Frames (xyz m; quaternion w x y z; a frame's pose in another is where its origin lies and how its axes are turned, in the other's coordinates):
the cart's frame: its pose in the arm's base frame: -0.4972 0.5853 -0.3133 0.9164 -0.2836 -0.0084 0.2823
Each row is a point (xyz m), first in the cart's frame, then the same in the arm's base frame.
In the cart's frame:
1: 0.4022 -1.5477 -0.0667
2: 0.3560 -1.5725 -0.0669
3: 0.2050 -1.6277 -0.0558
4: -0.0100 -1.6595 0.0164
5: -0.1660 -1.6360 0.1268
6: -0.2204 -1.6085 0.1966
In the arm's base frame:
1: 0.6460 -0.2911 0.3844
2: 0.6199 -0.3322 0.4039
3: 0.5193 -0.4428 0.4640
4: 0.3423 -0.5395 0.5724
5: 0.1797 -0.5481 0.6752
6: 0.1076 -0.5219 0.7273

